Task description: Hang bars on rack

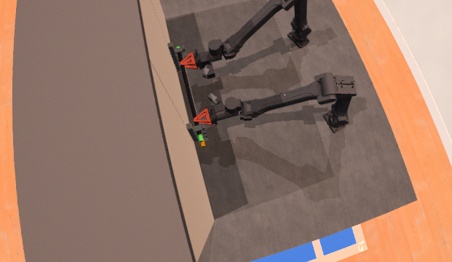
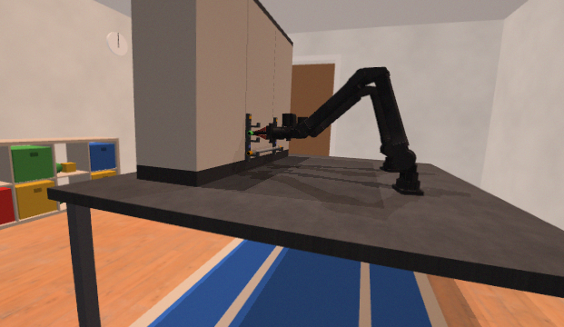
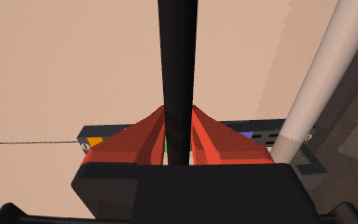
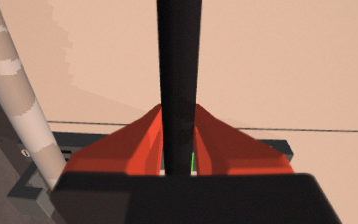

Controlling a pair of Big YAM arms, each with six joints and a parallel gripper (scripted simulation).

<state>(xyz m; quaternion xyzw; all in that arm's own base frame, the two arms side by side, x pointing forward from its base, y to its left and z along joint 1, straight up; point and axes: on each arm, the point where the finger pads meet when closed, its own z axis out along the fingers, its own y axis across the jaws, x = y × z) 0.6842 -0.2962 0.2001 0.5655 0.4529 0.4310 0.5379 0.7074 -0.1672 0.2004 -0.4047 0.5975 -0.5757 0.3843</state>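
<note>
The black bar is 15 cm to the right of my left hand. The rest, counted from my left hand: beige wall unit: 25 cm above, 19 cm ahead, 14 cm to the right; silver bar: 15 cm to the right, 10 cm below.
</note>
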